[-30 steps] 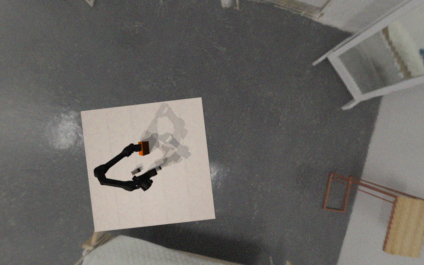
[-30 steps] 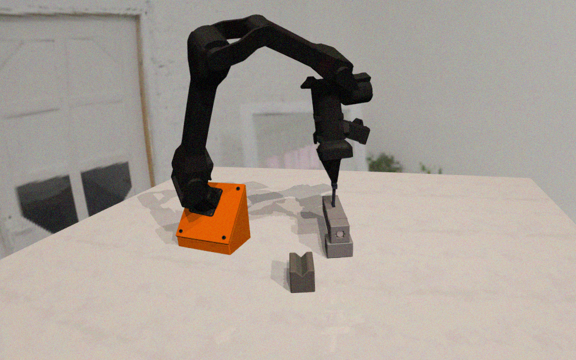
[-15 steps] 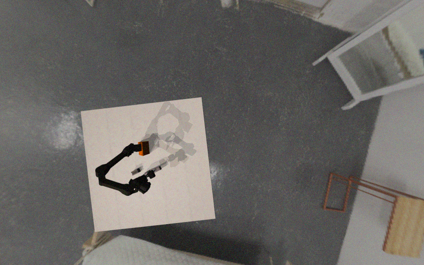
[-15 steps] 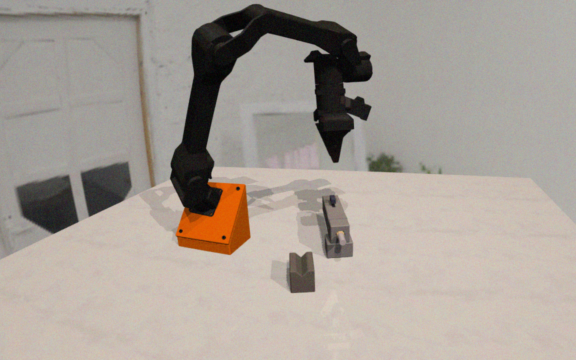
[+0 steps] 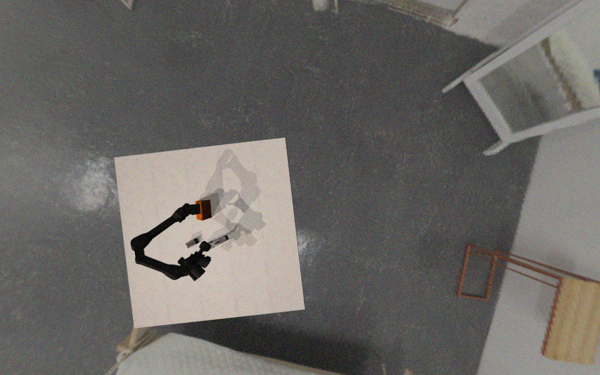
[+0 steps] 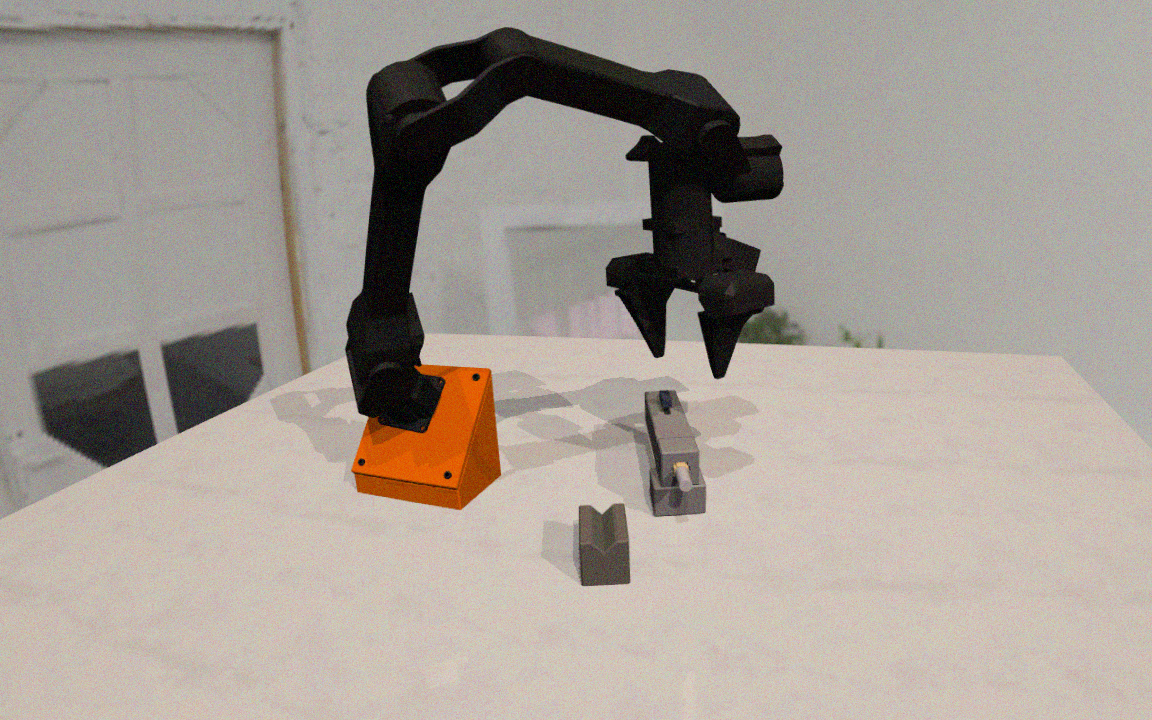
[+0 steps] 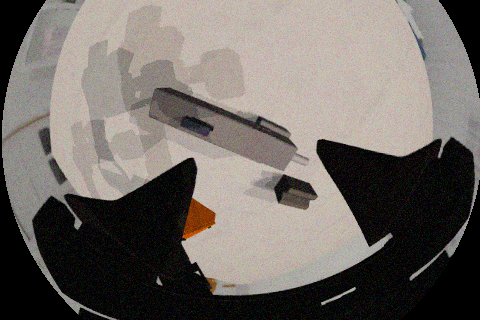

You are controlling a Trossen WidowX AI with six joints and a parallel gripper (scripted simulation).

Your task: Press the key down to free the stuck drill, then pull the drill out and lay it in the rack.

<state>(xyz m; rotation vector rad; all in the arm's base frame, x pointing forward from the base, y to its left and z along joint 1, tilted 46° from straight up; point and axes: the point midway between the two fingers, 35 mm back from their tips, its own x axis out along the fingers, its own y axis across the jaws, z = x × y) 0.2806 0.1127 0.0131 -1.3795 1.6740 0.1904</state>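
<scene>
The drill is 40 mm to the right of my gripper tip and 80 mm below it. Also, from my gripper tip: grey v-notched rack (20 mm behind, 170 mm to the right, 110 mm below); then dark key (40 mm behind, 40 mm to the left, 80 mm below); then grey housing block (20 mm behind, 10 mm to the left, 90 mm below).
</scene>
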